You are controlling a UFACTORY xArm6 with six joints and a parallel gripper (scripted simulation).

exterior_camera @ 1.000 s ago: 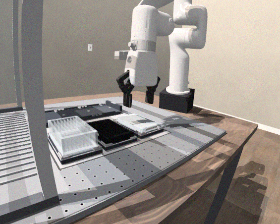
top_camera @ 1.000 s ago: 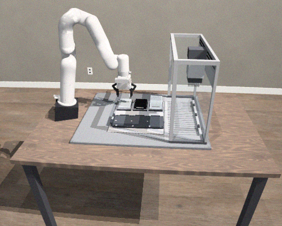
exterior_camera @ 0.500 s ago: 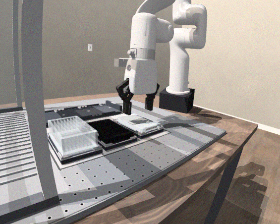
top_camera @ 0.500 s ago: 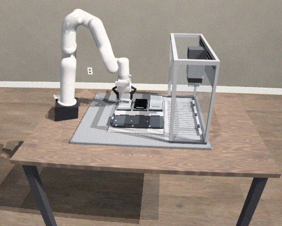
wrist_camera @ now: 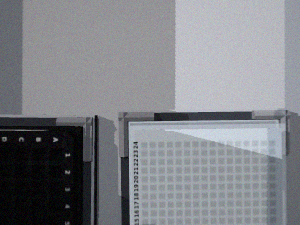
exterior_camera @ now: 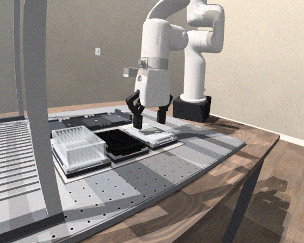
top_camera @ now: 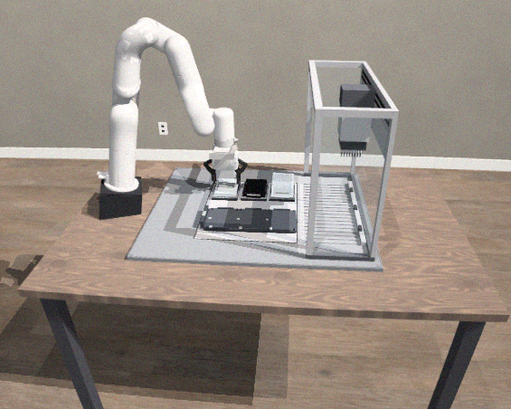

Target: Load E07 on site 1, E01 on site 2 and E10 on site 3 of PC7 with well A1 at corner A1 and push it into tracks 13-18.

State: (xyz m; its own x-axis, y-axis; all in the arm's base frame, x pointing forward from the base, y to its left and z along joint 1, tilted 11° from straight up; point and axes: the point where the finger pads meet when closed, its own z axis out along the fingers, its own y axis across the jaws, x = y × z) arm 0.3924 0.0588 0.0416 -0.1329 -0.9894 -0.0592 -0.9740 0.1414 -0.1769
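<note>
Right now my hand is 30 mm above the 384-well plate E10. Also, from my hand: nest S1: 40 mm below; then black 96-well plate E01: 110 mm ahead, 30 mm below, 10 mm to the right; then corner mark: 70 mm to the right, 60 mm ahead, 40 mm below.
</note>
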